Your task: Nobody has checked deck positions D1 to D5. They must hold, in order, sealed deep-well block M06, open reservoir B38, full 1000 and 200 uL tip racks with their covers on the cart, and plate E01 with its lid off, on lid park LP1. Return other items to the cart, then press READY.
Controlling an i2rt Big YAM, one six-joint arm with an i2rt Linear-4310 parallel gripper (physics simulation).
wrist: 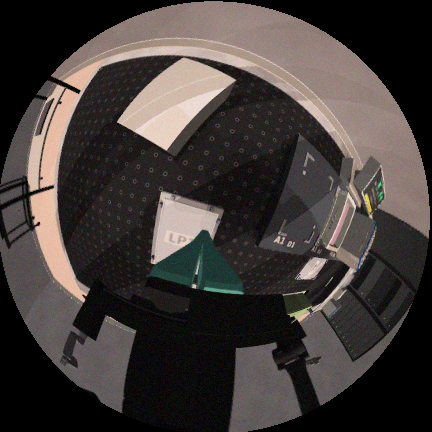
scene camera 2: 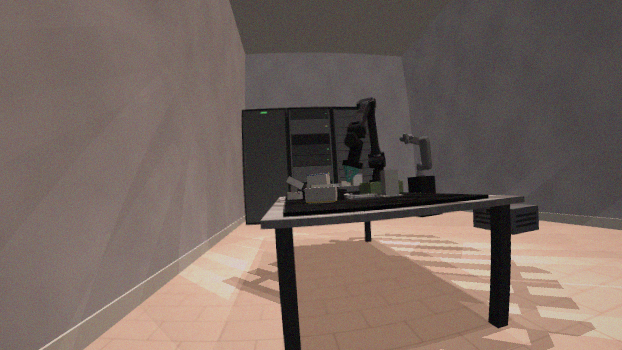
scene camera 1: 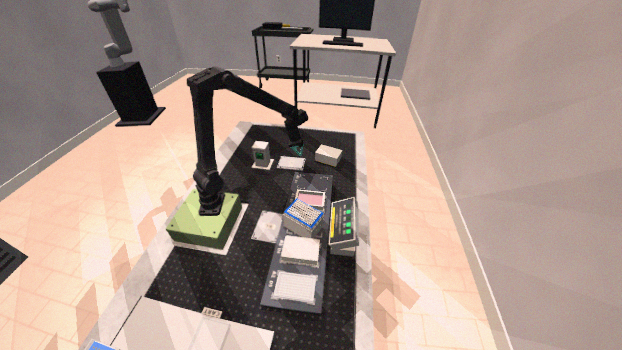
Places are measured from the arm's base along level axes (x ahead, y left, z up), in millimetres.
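Pixels of known places: gripper, fingertip midpoint: (wrist: 203, 234) (scene camera 2: 348, 182) (scene camera 1: 300, 155); arm's base at its link origin: (scene camera 2: 379, 181) (scene camera 1: 212, 204).
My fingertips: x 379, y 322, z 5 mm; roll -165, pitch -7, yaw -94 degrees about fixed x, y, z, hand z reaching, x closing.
Note:
For each thing: its top centre in the pictures, then the offset to it from my fingertips. "spot": a spot on its surface instead.
- lid park LP1 at a spot on its surface: (wrist: 172, 212) spot: dy +44, dx -2, dz -63 mm
- pale box at its top centre: (wrist: 173, 91) (scene camera 2: 321, 187) (scene camera 1: 328, 151) dy +59, dx +157, dz -17 mm
- pink reservoir at its top centre: (wrist: 343, 224) (scene camera 1: 309, 197) dy -296, dx +35, dz -2 mm
- blue-rimmed tip rack at its top centre: (wrist: 368, 248) (scene camera 1: 303, 211) (scene camera 2: 318, 173) dy -426, dx +4, dz +70 mm
- white-topped block at its top centre: (scene camera 1: 300, 247) dy -541, dx -8, dz +8 mm
- white plate at its top centre: (scene camera 1: 295, 285) dy -663, dx -29, dz -19 mm
- lamp panel at a spot on its surface: (wrist: 373, 192) spot: dy -412, dx +149, dz +31 mm
- small grey box with a green patch, surface spot: (scene camera 1: 260, 154) spot: dy -2, dx -210, dz +14 mm
- pale square pad at a spot on its surface: (scene camera 1: 269, 226) spot: dy -391, dx -139, dz -73 mm
- cart at a spot on its surface: (scene camera 1: 165, 325) spot: dy -780, dx -414, dz -21 mm
My gripper (scene camera 1: 298, 150) (scene camera 2: 351, 180) (wrist: 203, 234), with teal fingers, is shut and empty above lid park LP1 (scene camera 1: 291, 162) (wrist: 172, 212). A pale box (scene camera 1: 328, 155) (scene camera 2: 321, 194) (wrist: 175, 105) lies on the mat beyond the deck, with a thin yellow edge along its bottom in scene camera 2. Deck position D1 (wrist: 302, 200) is bare. The pink reservoir (scene camera 1: 311, 198) (wrist: 341, 225) is in the second place. The blue-rimmed tip rack (scene camera 1: 304, 213) sits askew behind it. A white-topped block (scene camera 1: 300, 249) is at D4 and a white plate (scene camera 1: 295, 286) at D5.
The lamp panel (scene camera 1: 343, 220) (wrist: 373, 192) stands beside the deck, with green lamps and a yellow strip. A small grey box with a green patch (scene camera 1: 260, 154) stands near LP1. A pale square pad (scene camera 1: 269, 226) lies beside the deck. The cart (scene camera 1: 165, 325) is at the near end.

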